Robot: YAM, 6 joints.
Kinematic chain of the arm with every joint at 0, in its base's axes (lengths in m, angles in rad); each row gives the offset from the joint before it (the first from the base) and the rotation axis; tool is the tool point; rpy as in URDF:
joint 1: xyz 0 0 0.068 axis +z
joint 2: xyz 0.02 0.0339 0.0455 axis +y
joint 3: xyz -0.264 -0.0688 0 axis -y
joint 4: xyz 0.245 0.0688 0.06 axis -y
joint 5: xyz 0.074 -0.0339 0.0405 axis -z
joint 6: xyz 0.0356 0 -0.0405 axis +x
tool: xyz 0 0 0 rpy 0 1.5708 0
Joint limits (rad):
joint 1: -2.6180..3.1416
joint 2: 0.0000..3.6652
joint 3: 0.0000..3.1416
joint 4: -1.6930..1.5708
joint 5: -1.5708..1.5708
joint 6: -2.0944..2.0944
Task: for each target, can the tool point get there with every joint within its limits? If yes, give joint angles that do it. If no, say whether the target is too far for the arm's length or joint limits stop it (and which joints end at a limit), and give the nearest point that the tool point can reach.
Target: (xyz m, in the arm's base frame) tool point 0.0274 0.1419 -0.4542
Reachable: no: joint limits stop it (at a limit: joint 2) | nearest point 0.0312 0.1616 -0.3704 | short by 0.086 m
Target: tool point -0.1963 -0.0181 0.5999
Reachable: yes | joints -0.0751 0.6048 2.0156 -0.1048 1.1677 -1.3392
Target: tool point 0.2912 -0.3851 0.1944
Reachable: yes | joints -0.9769 2.4057 2.1700 -1.1910 -0.8121 -0.6029
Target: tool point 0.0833 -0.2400 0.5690
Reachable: yes | joints -1.3484 1.4602 2.0721 -0.5774 -0.9210 -0.9048
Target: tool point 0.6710 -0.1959 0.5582
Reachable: no: too far | nearest point 0.5218 -0.1523 0.4564 | short by 0.186 m
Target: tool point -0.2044 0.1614 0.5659
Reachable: yes | joints -0.6423 0.3862 1.9409 -0.1703 -0.1921 0.7975
